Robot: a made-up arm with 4 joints.
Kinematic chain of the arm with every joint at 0, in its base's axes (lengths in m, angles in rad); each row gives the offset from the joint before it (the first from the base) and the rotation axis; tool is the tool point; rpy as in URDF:
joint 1: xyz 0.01 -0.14 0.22 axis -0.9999 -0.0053 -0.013
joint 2: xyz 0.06 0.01 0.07 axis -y
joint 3: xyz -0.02 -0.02 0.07 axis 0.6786 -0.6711 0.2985
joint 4: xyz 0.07 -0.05 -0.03 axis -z
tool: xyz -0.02 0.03 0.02 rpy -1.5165 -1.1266 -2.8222
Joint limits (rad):
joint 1: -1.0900..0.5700
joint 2: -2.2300..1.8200
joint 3: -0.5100..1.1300
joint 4: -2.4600..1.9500
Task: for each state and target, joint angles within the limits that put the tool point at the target. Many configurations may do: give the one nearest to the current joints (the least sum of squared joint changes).
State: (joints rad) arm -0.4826 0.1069 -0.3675 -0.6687
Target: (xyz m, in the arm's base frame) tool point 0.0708 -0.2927 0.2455
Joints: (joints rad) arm -0.9500 0.0674 -0.5100 -1.0456
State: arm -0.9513 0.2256 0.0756 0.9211
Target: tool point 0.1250 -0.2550 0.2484
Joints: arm -1.0363 -0.0694 -0.3269 0.7464
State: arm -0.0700 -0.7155 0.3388 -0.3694
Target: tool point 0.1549 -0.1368 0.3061
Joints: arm 0.2449 -0.9836 0.6567 0.0771
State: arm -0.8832 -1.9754 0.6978 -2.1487
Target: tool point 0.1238 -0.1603 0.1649
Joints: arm -1.0850 -1.7199 1.1300 -2.1515
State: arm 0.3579 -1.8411 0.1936 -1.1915
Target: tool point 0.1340 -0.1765 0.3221
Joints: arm 0.4461 -1.2859 -0.1762 -1.3644
